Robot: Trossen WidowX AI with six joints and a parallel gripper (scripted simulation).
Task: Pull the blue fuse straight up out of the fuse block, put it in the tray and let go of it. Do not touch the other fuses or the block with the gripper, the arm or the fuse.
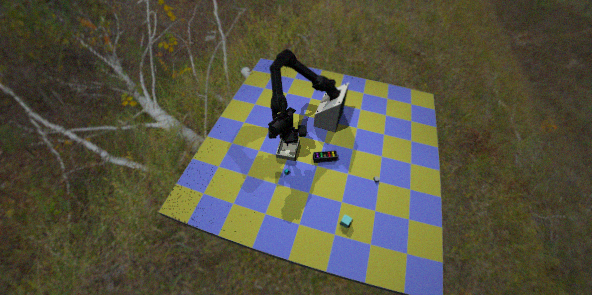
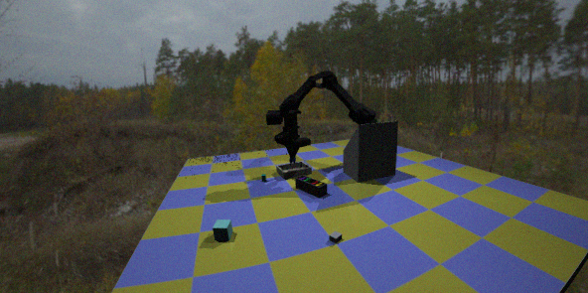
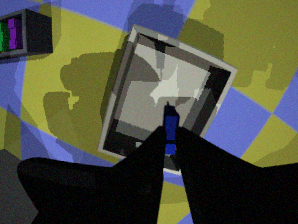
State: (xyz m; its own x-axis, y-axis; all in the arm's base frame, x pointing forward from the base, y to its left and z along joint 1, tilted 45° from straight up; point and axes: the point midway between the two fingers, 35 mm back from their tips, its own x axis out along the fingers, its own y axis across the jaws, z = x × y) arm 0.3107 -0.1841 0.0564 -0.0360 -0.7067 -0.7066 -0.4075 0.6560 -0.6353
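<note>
The blue fuse is 1 cm below my gripper tip. Round my gripper tip: tray (6 cm below); teal cube (39 cm to the left, 30 cm ahead, 5 cm below).
</note>
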